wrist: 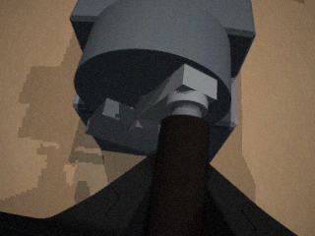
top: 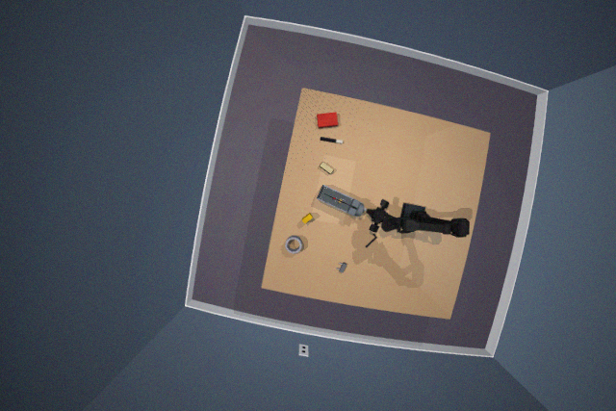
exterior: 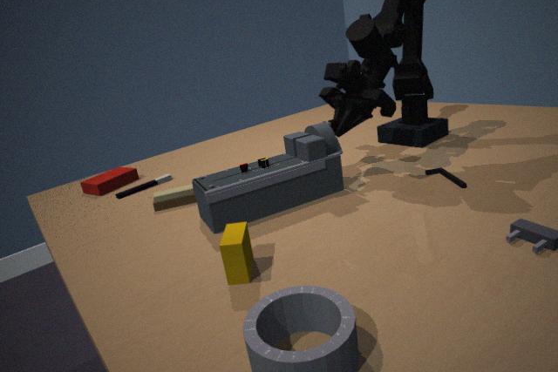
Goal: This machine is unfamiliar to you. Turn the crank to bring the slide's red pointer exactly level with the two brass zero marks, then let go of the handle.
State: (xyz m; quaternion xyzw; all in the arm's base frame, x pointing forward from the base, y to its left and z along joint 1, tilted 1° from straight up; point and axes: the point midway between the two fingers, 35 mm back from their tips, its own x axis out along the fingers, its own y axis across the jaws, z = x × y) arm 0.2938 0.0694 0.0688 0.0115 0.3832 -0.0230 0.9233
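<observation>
The red pointer is 200 mm ahead of my gripper tip and 10 mm below it. Also, from my gripper tip: black hex key (160 mm to the left, 130 mm behind, 90 mm below); then black crank handle (20 mm behind, 20 mm above); then tan block (300 mm ahead, 150 mm to the right, 70 mm below).
</observation>
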